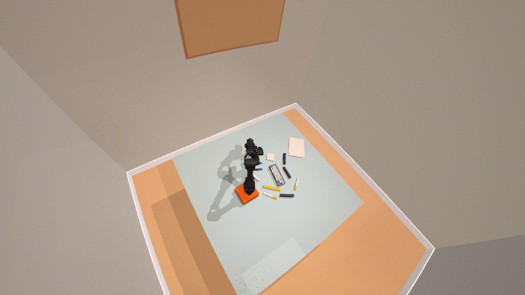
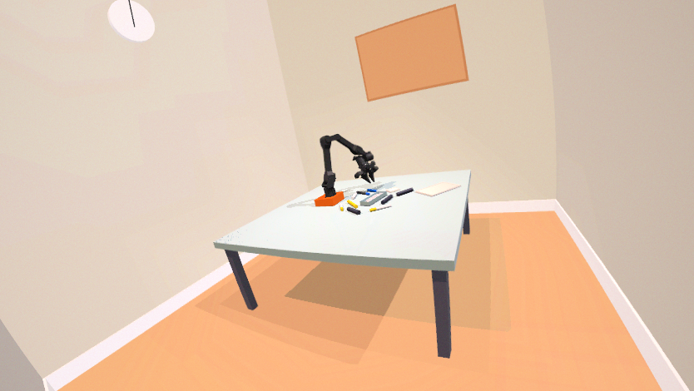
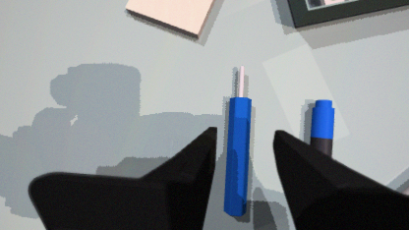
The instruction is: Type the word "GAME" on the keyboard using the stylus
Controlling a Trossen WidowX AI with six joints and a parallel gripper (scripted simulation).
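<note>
The blue stylus lies 1 cm ahead of my gripper tip, 1 cm to the right of it and 6 cm below it. Round my gripper tip: blue-capped dark marker (5 cm behind, 5 cm to the right, 6 cm below); small pale pad (14 cm ahead, 3 cm to the right, 6 cm below); stylus tip (4 cm ahead, 3 cm to the right, 6 cm below).
</note>
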